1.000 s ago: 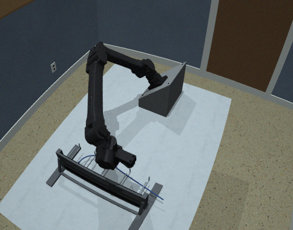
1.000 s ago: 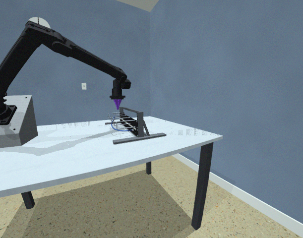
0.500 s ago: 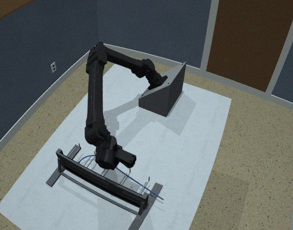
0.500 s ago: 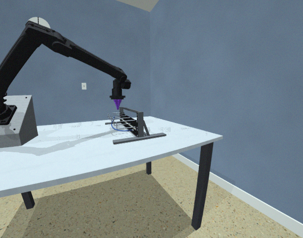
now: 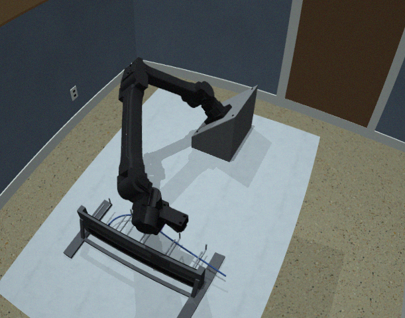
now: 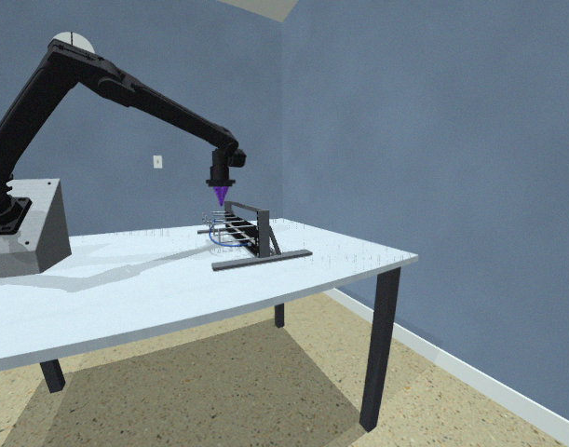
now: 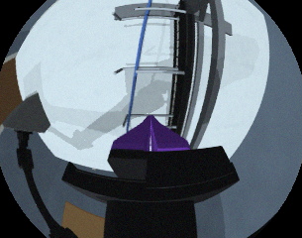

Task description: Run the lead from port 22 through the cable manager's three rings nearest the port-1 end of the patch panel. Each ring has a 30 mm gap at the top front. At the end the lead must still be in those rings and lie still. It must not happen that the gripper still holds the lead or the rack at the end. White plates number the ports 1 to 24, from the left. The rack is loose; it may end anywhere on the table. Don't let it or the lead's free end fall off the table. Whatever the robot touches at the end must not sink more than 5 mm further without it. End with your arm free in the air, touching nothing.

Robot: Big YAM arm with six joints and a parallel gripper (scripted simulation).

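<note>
The dark rack is 8 cm below my hand, 7 cm ahead of it and 4 cm to the right of it.
</note>
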